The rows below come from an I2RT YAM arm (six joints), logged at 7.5 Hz.
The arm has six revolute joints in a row. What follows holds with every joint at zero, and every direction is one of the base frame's.
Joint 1 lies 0.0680 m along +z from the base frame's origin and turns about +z.
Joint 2 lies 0.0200 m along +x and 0.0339 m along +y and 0.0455 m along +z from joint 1 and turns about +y.
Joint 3 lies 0.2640 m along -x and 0.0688 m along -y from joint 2 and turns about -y.
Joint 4 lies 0.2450 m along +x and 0.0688 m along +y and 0.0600 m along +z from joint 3 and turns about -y.
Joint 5 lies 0.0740 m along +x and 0.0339 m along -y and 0.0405 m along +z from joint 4 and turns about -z.
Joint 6 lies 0.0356 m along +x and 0.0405 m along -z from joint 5 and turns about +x.
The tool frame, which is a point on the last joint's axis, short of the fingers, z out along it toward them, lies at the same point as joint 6; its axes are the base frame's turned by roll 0.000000, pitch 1.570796 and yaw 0.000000 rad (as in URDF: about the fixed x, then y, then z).
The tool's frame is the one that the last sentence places.
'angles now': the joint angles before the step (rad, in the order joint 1, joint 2, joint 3, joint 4, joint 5, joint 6). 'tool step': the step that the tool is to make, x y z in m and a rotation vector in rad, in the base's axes. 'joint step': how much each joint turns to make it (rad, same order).
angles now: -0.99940, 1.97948, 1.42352, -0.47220, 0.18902, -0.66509
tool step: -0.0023, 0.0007, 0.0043, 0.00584, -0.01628, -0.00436
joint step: -0.00494, -0.01241, -0.00006, -0.01001, -0.01473, 0.00836
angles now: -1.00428, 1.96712, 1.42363, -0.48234, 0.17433, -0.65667
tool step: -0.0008, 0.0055, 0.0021, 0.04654, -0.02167, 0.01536
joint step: 0.00174, -0.01329, -0.00257, -0.03988, -0.04423, 0.01027
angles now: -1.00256, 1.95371, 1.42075, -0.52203, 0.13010, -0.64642
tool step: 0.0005, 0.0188, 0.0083, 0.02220, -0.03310, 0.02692
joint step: 0.02320, -0.06526, -0.05436, -0.01318, -0.03652, 0.01648
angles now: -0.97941, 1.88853, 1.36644, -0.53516, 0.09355, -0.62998
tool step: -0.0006, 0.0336, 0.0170, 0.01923, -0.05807, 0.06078
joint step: 0.04352, -0.12435, -0.09186, -0.01571, -0.05936, 0.01425
